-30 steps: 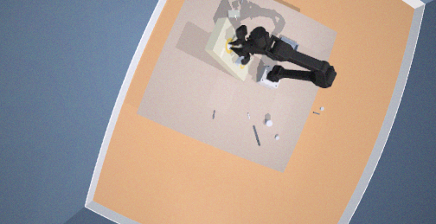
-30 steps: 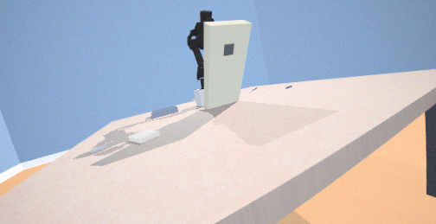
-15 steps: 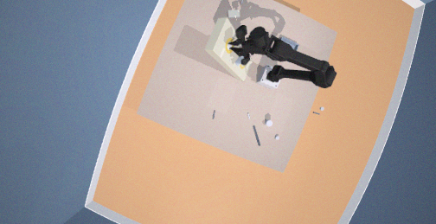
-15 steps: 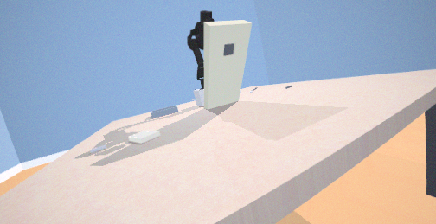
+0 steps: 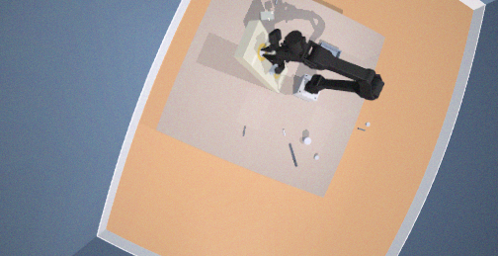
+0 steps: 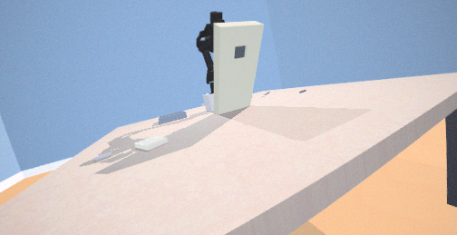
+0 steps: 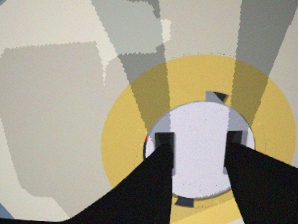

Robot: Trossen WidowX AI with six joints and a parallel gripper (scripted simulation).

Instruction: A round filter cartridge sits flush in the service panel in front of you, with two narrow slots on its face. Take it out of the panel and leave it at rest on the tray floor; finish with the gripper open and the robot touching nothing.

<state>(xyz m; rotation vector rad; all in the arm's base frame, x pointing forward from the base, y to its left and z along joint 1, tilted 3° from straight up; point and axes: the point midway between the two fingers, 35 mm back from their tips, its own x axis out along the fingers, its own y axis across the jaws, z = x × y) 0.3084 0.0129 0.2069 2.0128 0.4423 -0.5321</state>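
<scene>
Now: the white round filter cartridge 10 mm ahead of my gripper tip and 10 mm below it. Round my gripper tip: white block: 110 mm ahead, 380 mm to the right, 260 mm below; then grey tray: 390 mm behind, 310 mm to the right, 260 mm below.
</scene>
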